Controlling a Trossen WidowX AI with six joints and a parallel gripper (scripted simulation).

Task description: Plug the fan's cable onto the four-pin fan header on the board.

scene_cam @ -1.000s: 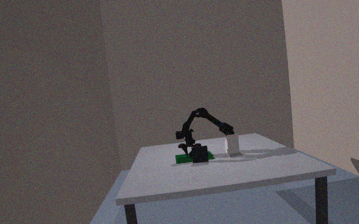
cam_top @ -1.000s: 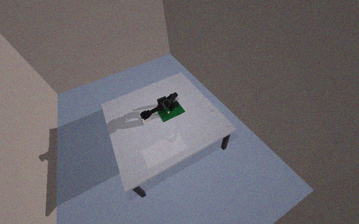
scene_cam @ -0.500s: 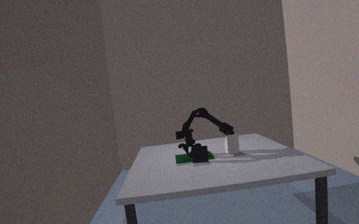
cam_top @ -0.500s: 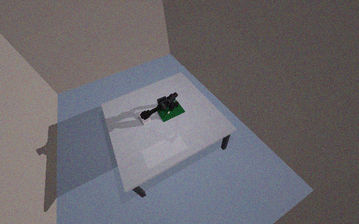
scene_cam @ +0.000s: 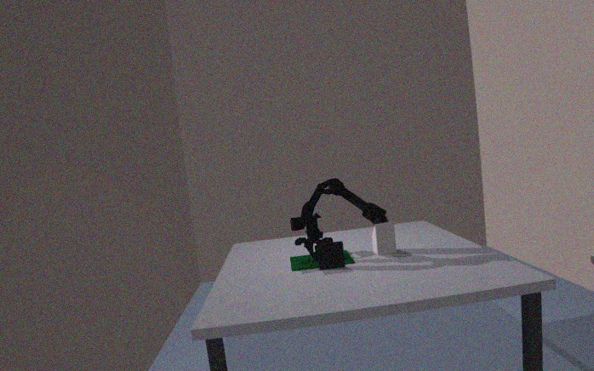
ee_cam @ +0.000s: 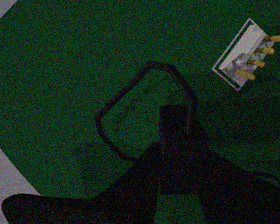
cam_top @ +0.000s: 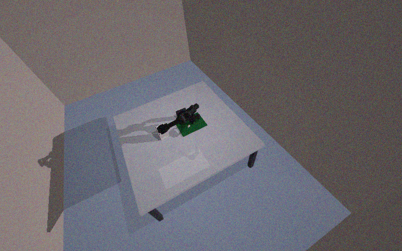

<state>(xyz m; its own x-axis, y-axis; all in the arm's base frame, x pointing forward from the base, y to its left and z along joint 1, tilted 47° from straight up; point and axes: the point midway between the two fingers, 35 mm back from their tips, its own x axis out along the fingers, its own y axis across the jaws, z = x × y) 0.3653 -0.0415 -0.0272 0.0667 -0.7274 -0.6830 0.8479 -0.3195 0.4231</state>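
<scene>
Right now my gripper tip is 30 mm past the green board and 30 mm above it. Round my gripper tip: black fan (60 mm behind, 140 mm to the left, 40 mm above); dark plug (10 mm to the right, 10 mm above).
</scene>
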